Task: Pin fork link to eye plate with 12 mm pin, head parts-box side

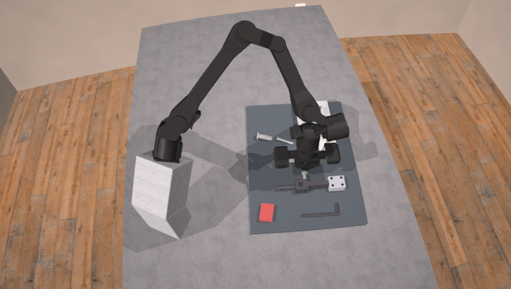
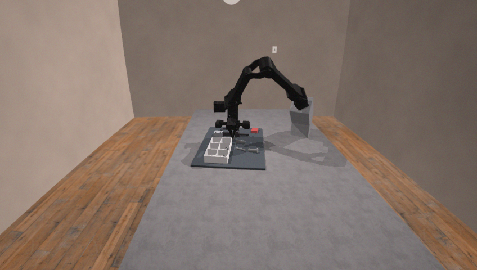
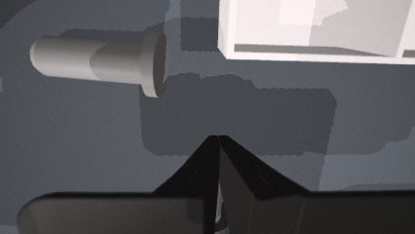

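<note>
Right now the eye plate is 60 mm to the right of my hand and 30 mm below it. From my hand the other things lie so: dark L-shaped key: 150 mm to the right, 40 mm below, 40 mm ahead; then white parts box: 140 mm to the left, 70 mm ahead, 30 mm below; then red block: 140 mm behind, 120 mm to the right, 40 mm below.
</note>
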